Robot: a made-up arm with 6 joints.
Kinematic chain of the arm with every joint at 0, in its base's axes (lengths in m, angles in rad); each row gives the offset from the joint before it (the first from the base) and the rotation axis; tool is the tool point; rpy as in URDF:
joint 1: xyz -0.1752 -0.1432 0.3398 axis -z
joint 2: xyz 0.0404 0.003 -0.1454 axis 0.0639 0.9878 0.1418
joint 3: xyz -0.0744 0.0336 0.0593 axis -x
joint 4: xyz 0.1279 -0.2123 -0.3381 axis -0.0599 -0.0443 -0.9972
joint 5: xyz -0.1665 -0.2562 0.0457 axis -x
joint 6: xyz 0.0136 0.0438 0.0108 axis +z
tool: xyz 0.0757 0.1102 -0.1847 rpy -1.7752 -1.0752 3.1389
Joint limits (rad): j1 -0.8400..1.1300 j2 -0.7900..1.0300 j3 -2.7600..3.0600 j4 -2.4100..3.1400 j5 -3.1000..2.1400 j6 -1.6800..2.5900
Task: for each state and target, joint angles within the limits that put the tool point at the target. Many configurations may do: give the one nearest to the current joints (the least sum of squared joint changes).
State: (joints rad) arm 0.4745 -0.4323 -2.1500 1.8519 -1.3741 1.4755
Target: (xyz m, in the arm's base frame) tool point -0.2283 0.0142 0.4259
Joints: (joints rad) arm 0.2331 -0.6160 -2.4252 1.6983 -1.4787 1.5676
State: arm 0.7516 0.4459 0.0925 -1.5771 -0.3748 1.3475
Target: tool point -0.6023 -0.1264 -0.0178
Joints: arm 1.1300 0.9526 -0.0472 -1.0998 -0.5612 1.2140
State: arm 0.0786 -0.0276 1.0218 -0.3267 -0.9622 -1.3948
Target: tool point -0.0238 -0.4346 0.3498
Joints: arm -0.2798 -0.0637 0.9303 -0.1074 -1.4500 -0.6784
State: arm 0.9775 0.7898 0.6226 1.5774 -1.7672 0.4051
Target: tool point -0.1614 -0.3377 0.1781
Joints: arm 0.5487 0.8514 1.0706 1.8325 -1.3281 0.2153
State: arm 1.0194 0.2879 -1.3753 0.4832 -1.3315 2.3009
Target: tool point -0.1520 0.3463 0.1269
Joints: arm 0.6921 0.4501 -1.4783 0.3138 -0.9700 2.5038
